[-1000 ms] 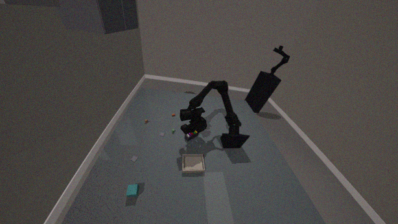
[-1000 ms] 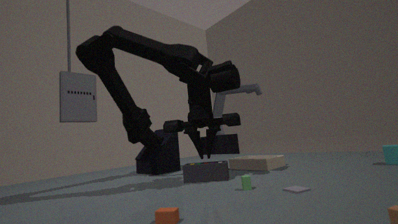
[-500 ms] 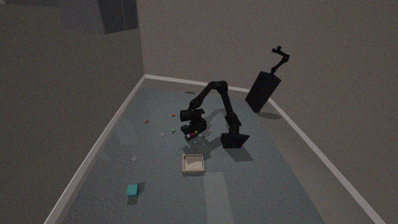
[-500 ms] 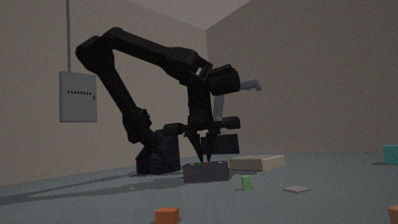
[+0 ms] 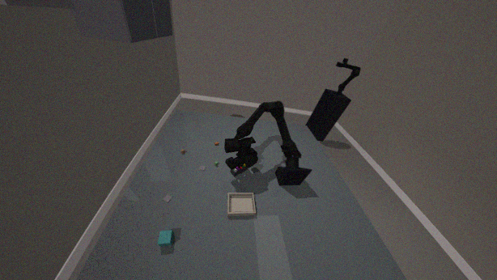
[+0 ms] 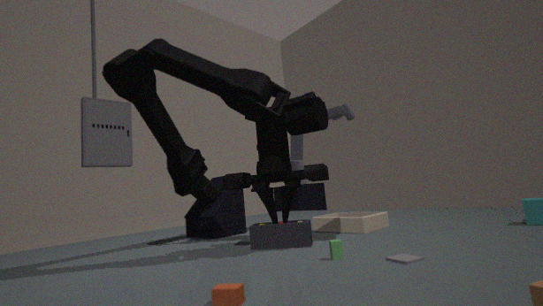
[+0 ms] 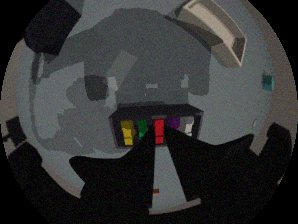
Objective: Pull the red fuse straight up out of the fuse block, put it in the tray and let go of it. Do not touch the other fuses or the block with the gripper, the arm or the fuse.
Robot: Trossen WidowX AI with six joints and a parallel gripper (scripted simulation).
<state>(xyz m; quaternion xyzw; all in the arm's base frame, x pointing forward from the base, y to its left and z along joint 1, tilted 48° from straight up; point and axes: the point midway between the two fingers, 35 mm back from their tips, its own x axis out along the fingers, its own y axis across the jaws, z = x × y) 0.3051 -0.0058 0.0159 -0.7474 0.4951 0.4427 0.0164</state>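
Right now the cream tray is 210 mm to the left of my gripper tip, 30 mm below it and 20 mm behind it. The rest, counted from my gripper tip: orange cube 200 mm to the right, 170 mm ahead, 30 mm below; then red fuse 10 mm below; then green block 140 mm ahead, 20 mm to the right, 20 mm below.
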